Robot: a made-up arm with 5 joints. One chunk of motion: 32 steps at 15 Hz.
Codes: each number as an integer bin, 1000 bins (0 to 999) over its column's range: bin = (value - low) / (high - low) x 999, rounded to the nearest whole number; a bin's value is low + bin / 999 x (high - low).
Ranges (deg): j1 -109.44..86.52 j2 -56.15..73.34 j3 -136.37..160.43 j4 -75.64..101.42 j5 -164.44..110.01
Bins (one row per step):
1: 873 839 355 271 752
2: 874 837 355 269 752
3: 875 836 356 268 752
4: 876 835 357 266 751
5: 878 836 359 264 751
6: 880 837 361 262 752
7: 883 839 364 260 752
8: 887 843 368 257 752
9: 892 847 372 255 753
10: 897 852 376 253 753
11: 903 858 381 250 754
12: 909 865 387 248 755
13: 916 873 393 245 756
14: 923 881 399 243 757
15: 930 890 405 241 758
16: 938 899 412 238 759
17: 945 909 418 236 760
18: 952 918 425 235 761
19: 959 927 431 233 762
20: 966 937 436 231 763
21: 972 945 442 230 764
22: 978 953 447 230 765
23: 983 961 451 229 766
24: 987 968 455 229 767
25: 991 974 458 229 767
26: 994 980 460 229 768
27: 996 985 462 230 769
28: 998 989 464 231 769
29: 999 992 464 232 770
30: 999 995 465 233 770
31: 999 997 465 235 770
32: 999 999 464 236 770
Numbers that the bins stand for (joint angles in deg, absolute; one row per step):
1: 61.80 52.60 -30.90 -27.61 42.15
2: 62.00 52.34 -30.90 -27.96 42.15
3: 62.20 52.21 -30.60 -28.14 42.15
4: 62.39 52.08 -30.31 -28.49 41.88
5: 62.79 52.21 -29.71 -28.85 41.88
6: 63.18 52.34 -29.12 -29.20 42.15
7: 63.77 52.60 -28.23 -29.56 42.15
8: 64.55 53.12 -27.04 -30.09 42.15
9: 65.53 53.64 -25.85 -30.44 42.43
10: 66.51 54.29 -24.66 -30.80 42.43
11: 67.69 55.06 -23.18 -31.33 42.70
12: 68.87 55.97 -21.39 -31.69 42.98
13: 70.24 57.01 -19.61 -32.22 43.25
14: 71.61 58.04 -17.83 -32.57 43.53
15: 72.99 59.21 -16.05 -32.93 43.80
16: 74.55 60.38 -13.97 -33.46 44.08
17: 75.93 61.67 -12.18 -33.81 44.35
18: 77.30 62.84 -10.10 -33.99 44.63
19: 78.67 64.01 -8.32 -34.34 44.90
20: 80.05 65.30 -6.84 -34.70 45.17
21: 81.22 66.34 -5.05 -34.88 45.45
22: 82.40 67.38 -3.57 -34.88 45.72
23: 83.38 68.41 -2.38 -35.05 46.00
24: 84.17 69.32 -1.19 -35.05 46.27
25: 84.95 70.10 -0.30 -35.05 46.27
26: 85.54 70.88 0.29 -35.05 46.55
27: 85.93 71.53 0.89 -34.88 46.82
28: 86.32 72.04 1.48 -34.70 46.82
29: 86.52 72.43 1.48 -34.52 47.10
30: 86.52 72.82 1.78 -34.34 47.10
31: 86.52 73.08 1.78 -33.99 47.10
32: 86.52 73.34 1.48 -33.81 47.10

